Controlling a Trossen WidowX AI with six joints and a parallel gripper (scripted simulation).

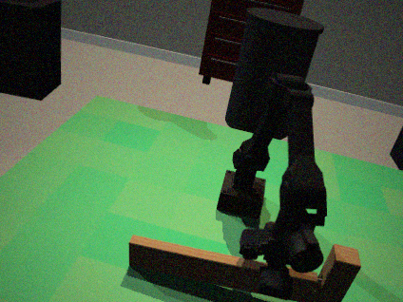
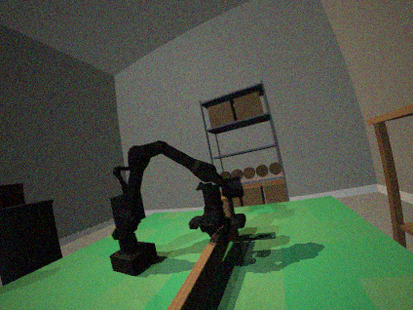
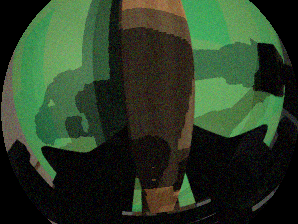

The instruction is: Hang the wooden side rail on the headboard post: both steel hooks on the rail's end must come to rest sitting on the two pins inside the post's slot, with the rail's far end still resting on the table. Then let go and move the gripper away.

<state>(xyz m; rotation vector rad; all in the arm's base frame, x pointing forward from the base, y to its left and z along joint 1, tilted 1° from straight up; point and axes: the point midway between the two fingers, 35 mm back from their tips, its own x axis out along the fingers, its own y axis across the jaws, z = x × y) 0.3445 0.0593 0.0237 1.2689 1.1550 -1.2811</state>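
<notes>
The headboard post lies 130 mm to the left of my gripper tip, 40 mm above it and 10 mm ahead of it.
</notes>
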